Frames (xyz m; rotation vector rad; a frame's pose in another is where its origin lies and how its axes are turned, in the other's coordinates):
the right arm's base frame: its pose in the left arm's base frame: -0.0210 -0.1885 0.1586 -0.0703 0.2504 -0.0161
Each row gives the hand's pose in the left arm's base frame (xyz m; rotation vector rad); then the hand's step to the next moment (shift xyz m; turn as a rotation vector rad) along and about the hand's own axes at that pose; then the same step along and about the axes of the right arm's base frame.
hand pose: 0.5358 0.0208 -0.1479 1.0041 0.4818 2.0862
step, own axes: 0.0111 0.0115 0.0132 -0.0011 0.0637 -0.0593
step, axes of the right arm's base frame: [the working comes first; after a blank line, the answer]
step, axes of the left arm's base frame: 0.0005 0.0013 0.0207 -0.0760 -0.0424 0.0013

-0.0047 -0.0002 0.0202 -0.0729 -0.0429 -0.0205
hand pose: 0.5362 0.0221 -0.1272 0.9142 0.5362 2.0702
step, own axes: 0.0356 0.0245 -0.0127 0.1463 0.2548 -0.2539
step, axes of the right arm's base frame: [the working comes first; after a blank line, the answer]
step, axes of the left arm's base frame: -0.0369 0.0132 0.0222 -0.3808 -0.0497 0.0577

-0.0416 0.0113 0.0132 -0.3819 -0.0564 -0.0421
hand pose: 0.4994 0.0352 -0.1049 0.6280 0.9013 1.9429
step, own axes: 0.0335 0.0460 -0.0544 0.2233 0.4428 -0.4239
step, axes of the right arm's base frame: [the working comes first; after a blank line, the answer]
step, axes of the left arm's base frame: -0.0783 -0.0058 0.0057 -0.6343 -0.1073 0.1085

-0.0771 -0.0067 -0.0143 -0.6386 -0.1194 -0.0598
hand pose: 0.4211 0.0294 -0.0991 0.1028 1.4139 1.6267
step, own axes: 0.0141 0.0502 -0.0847 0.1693 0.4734 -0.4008
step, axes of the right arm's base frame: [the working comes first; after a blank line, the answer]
step, axes of the left arm's base frame: -0.0878 -0.0464 0.0057 -0.6084 -0.1236 0.1673

-0.0853 -0.0473 -0.0194 -0.6276 -0.1396 0.0023
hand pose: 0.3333 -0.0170 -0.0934 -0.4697 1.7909 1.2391
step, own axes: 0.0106 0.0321 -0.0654 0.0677 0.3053 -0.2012
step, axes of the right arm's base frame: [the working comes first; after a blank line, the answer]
step, axes of the left arm's base frame: -0.0579 -0.0424 0.0164 -0.3444 -0.0358 0.1357

-0.0591 -0.0439 -0.0014 -0.3662 -0.0479 0.0432
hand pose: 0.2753 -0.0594 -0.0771 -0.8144 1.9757 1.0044
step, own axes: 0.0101 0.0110 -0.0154 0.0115 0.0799 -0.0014
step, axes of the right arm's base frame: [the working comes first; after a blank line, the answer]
step, axes of the left arm's base frame: -0.0190 -0.0097 0.0017 -0.0697 0.0355 0.0202

-0.0186 -0.0100 -0.0037 -0.0733 0.0334 0.0046
